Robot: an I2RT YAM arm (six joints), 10 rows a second.
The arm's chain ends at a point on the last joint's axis. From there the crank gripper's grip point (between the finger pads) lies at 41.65 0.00 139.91 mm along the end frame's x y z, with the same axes.
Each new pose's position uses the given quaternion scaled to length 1; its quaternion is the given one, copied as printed.
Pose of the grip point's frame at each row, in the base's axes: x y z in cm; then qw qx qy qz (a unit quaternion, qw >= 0):
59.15, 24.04, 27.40, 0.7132, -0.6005, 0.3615, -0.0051
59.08, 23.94, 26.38, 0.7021, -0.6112, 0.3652, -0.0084
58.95, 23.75, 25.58, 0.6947, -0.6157, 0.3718, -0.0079
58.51, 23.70, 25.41, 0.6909, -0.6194, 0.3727, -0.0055
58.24, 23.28, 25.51, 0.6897, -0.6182, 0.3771, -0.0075
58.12, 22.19, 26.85, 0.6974, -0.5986, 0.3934, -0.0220
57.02, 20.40, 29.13, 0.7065, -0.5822, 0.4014, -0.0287
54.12, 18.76, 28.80, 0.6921, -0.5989, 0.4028, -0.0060
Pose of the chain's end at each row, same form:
48.77, 13.95, 29.28, 0.7132, -0.6005, 0.3615, -0.0051
48.71, 13.93, 28.67, 0.7021, -0.6112, 0.3652, -0.0084
48.57, 13.82, 28.18, 0.6947, -0.6157, 0.3718, -0.0079
48.20, 13.74, 28.16, 0.6909, -0.6194, 0.3727, -0.0055
47.85, 13.41, 28.32, 0.6897, -0.6182, 0.3771, -0.0075
47.20, 12.84, 29.39, 0.6974, -0.5986, 0.3934, -0.0220
45.80, 11.33, 31.35, 0.7065, -0.5822, 0.4014, -0.0287
43.41, 9.27, 31.68, 0.6921, -0.5989, 0.4028, -0.0060

